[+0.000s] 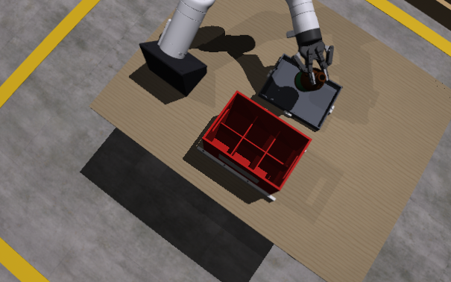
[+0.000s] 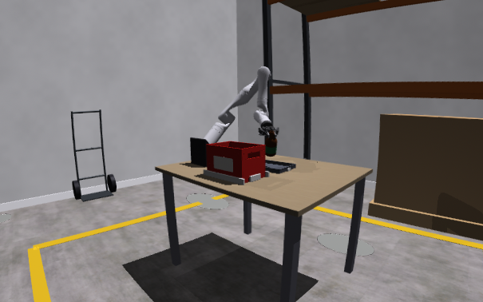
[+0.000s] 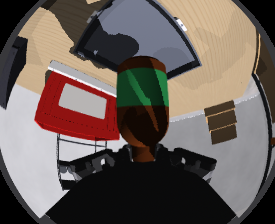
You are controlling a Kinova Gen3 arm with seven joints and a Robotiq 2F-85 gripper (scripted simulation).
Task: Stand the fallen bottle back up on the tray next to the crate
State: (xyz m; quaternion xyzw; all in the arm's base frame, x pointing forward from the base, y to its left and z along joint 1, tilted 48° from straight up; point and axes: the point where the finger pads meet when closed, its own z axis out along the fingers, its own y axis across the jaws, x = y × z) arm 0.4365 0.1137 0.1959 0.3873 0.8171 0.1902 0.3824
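My gripper is now 5 cm above the bottle, 1 cm to the right of it and 1 cm past it. The rest, counted from my hand: tray (20 cm below, 3 cm behind, 2 cm to the left); then red crate (26 cm to the right, 12 cm below, 1 cm behind).
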